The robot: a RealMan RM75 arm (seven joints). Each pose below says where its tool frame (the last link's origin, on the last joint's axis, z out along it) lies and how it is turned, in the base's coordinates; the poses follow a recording.
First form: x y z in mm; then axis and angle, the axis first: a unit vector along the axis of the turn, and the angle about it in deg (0 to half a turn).
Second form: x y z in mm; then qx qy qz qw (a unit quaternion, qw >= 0). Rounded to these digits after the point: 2 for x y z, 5 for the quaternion.
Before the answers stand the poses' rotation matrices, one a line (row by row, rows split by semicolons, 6 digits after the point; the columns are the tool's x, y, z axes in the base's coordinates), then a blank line. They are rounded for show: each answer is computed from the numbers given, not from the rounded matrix.
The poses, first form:
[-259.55 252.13 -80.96 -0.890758 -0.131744 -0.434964 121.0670]
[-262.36 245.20 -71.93 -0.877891 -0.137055 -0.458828 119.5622]
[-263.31 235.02 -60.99 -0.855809 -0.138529 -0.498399 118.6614]
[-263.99 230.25 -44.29 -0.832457 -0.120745 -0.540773 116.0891]
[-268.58 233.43 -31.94 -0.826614 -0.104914 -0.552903 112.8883]
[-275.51 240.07 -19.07 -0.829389 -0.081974 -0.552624 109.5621]
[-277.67 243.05 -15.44 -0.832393 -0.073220 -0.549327 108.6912]
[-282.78 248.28 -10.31 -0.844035 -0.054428 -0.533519 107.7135]
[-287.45 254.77 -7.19 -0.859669 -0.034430 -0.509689 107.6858]
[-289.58 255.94 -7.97 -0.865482 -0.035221 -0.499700 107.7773]
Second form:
0.686862 0.550485 0.474539; -0.194664 -0.489727 0.849867; 0.700233 -0.676117 -0.229215
0.657560 0.578779 0.482317; -0.219417 -0.465317 0.857518; 0.720744 -0.669698 -0.178980
0.604063 0.612746 0.509559; -0.261913 -0.451238 0.853104; 0.752668 -0.648788 -0.112090
0.557970 0.630393 0.539699; -0.340956 -0.418777 0.841650; 0.756584 -0.653629 -0.018729
0.560112 0.629824 0.538142; -0.388917 -0.373648 0.842099; 0.731450 -0.680962 0.035665
0.583382 0.611479 0.534564; -0.429973 -0.325859 0.841985; 0.689049 -0.721047 0.072820
0.594456 0.600835 0.534434; -0.439876 -0.313388 0.841604; 0.673150 -0.735381 0.077997
0.624889 0.568141 0.535471; -0.448308 -0.300394 0.841893; 0.639166 -0.766146 0.066990
0.659750 0.524190 0.538474; -0.447009 -0.302251 0.841918; 0.604080 -0.796159 0.034907
0.672443 0.515630 0.530987; -0.436049 -0.303699 0.847129; 0.598065 -0.801182 0.020620

[-259.55 252.13 -80.96 -0.77553 -0.11470 -0.37870 0.49191]
[-262.36 245.20 -71.93 -0.75859 -0.11843 -0.39648 0.50331]
[-263.31 235.02 -60.99 -0.73610 -0.11915 -0.42869 0.51008]
[-263.99 230.25 -44.29 -0.70631 -0.10245 -0.45882 0.52926]
[-268.58 233.43 -31.94 -0.68886 -0.08743 -0.46076 0.55275]
[-275.51 240.07 -19.07 -0.67757 -0.06697 -0.45147 0.57670]
[-277.67 243.05 -15.44 -0.67636 -0.05949 -0.44635 0.58289]
[-282.78 248.28 -10.31 -0.68160 -0.04395 -0.43084 0.58981]
[-287.45 254.77 -7.19 -0.69410 -0.02780 -0.41152 0.59000]
[-289.58 255.94 -7.97 -0.69920 -0.02845 -0.40369 0.58936]

